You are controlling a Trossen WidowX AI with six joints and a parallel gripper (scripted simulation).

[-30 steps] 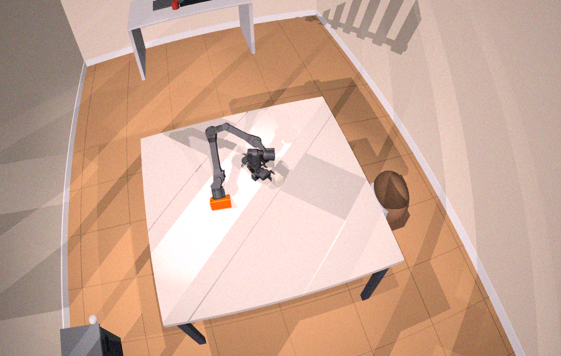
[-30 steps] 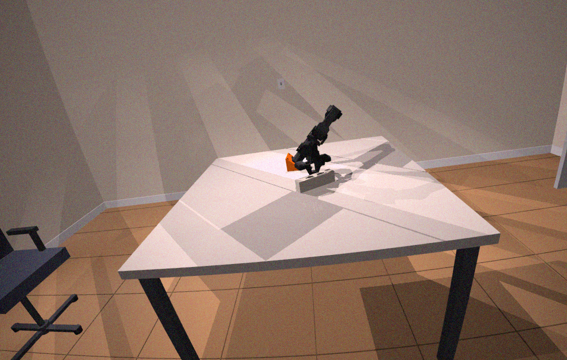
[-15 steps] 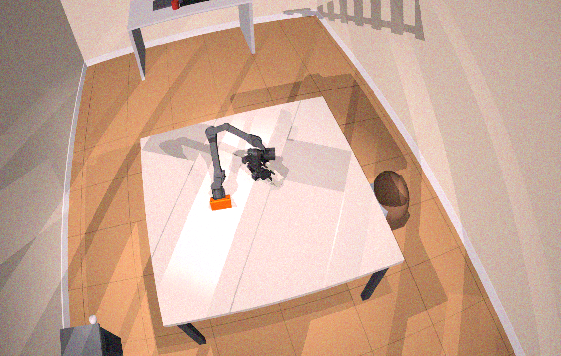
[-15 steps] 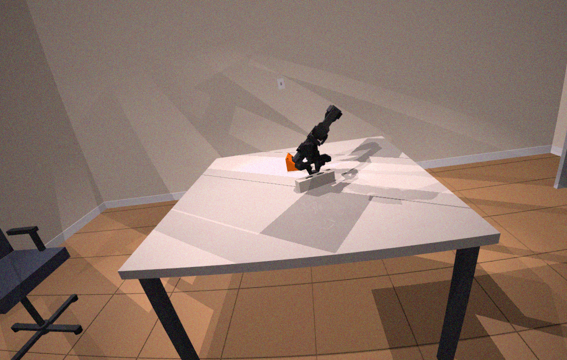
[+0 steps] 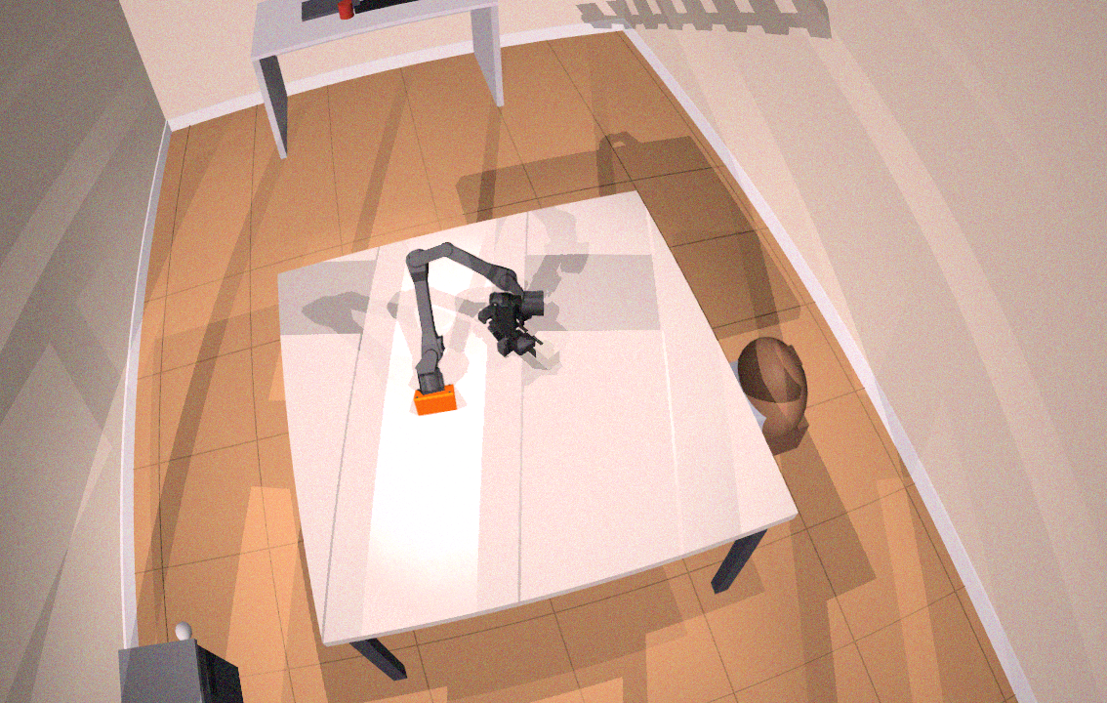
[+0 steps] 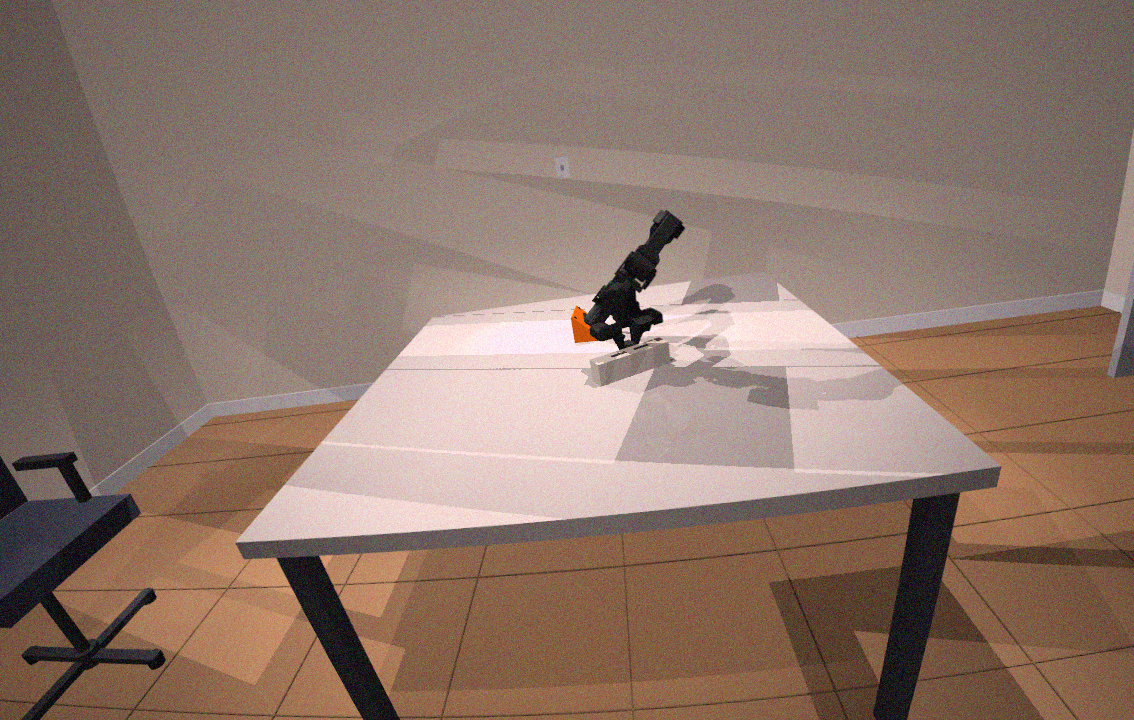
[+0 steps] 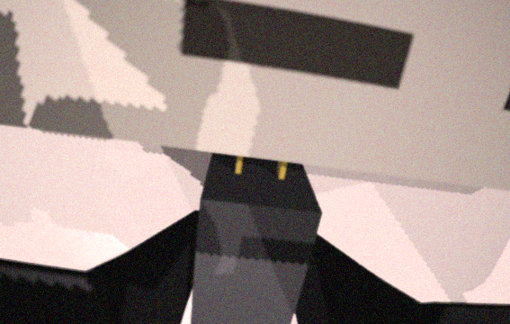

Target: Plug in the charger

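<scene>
Right now the dark grey charger is 20 mm ahead of my gripper tip, 10 mm to the left of it and 10 mm above it.
</scene>
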